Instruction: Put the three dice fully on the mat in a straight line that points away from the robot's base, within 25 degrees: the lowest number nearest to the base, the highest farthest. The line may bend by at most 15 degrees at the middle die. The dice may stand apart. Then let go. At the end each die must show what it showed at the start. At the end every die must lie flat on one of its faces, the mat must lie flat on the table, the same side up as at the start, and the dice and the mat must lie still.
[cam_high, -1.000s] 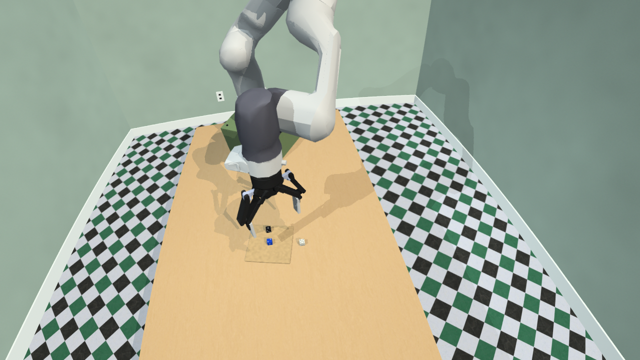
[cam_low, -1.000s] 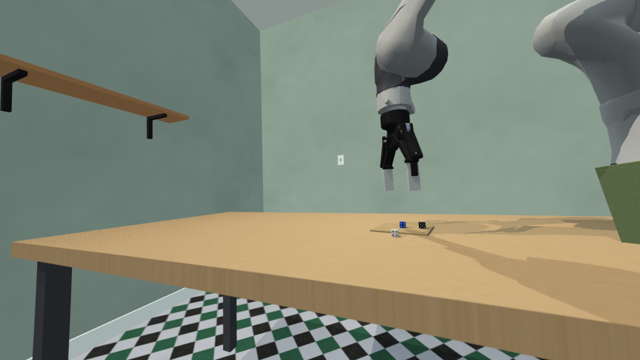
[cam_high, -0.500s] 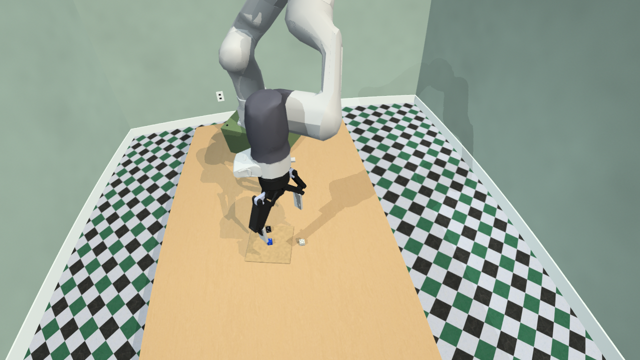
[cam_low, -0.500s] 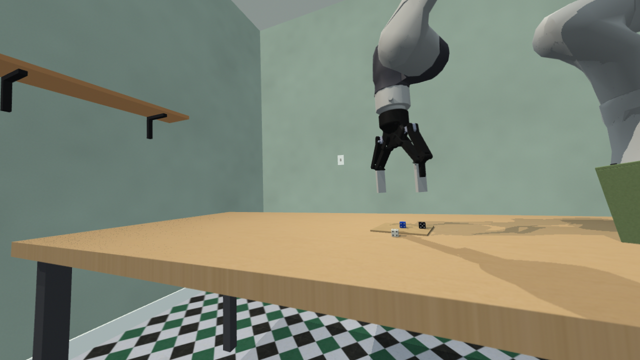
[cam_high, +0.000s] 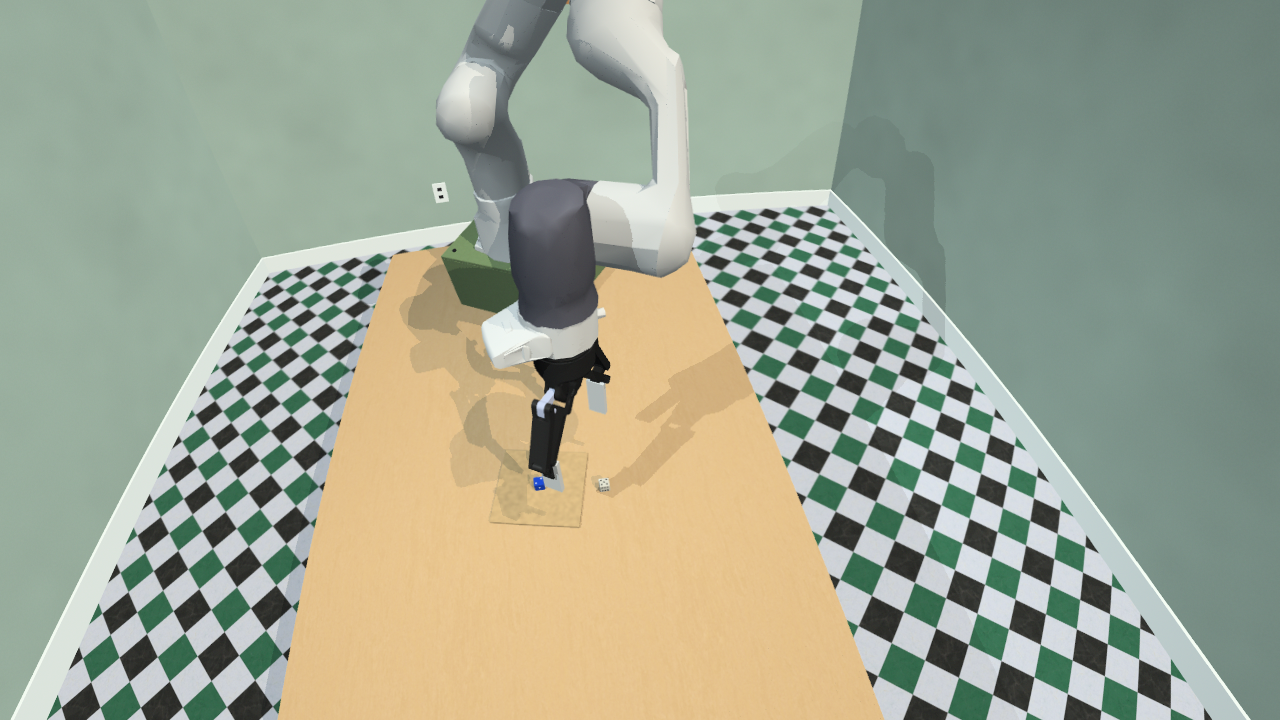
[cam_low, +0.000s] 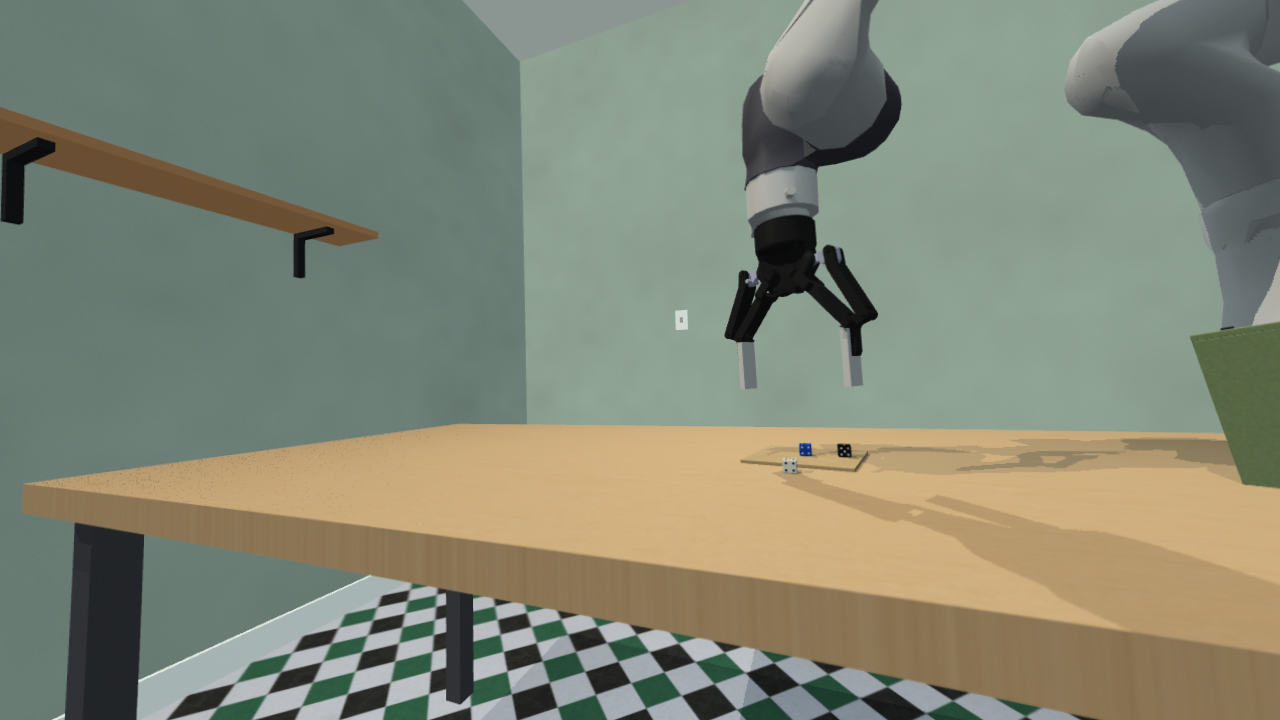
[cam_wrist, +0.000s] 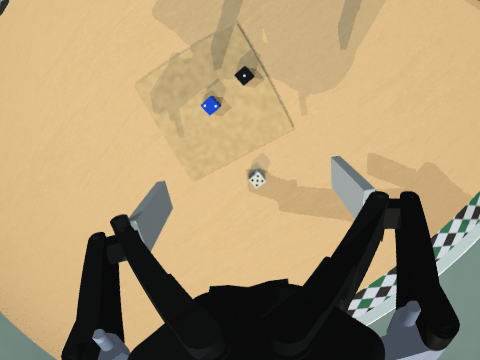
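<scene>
Right now the white die is 100 mm below my hand, 30 mm to the left of it and 10 mm ahead of it. From my hand the other things lie so: black die (100 mm below, 70 mm to the right, 50 mm behind); then blue die (100 mm below, 70 mm to the right); then tan mat (110 mm below, 70 mm to the right).
</scene>
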